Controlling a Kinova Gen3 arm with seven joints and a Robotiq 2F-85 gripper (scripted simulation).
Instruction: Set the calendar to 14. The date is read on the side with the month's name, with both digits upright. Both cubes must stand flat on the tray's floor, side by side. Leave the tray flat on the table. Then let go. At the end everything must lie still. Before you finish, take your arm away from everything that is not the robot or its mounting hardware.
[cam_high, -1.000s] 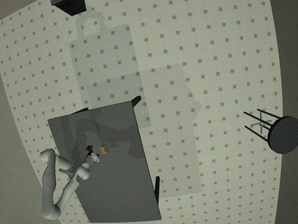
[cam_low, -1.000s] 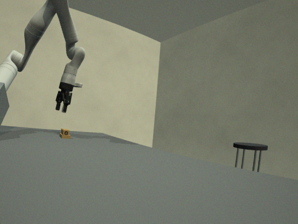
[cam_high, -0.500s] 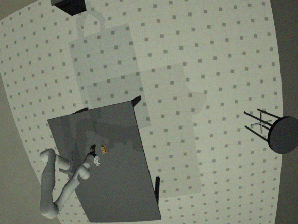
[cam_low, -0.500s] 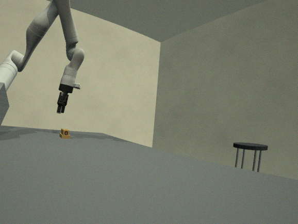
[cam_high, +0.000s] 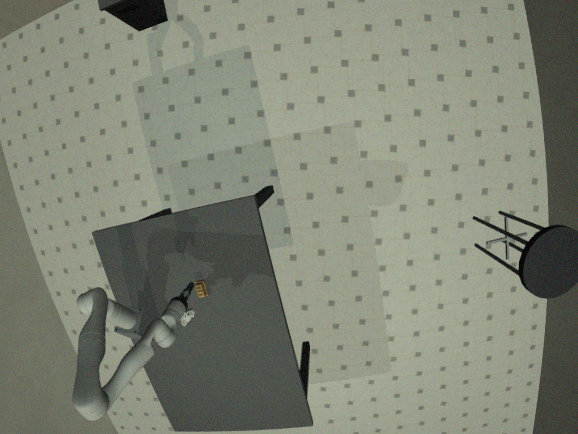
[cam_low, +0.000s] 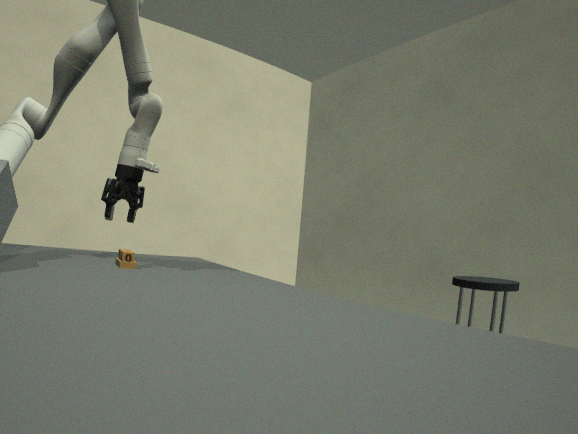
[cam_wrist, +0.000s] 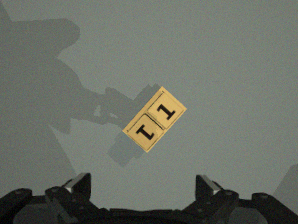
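Now: the number cube 2 cm ahead of my hand, 2 cm to the right of it and 9 cm below it. From my hand the other things lie so: wooden tray: 2 cm ahead, 4 cm to the right, 11 cm below.
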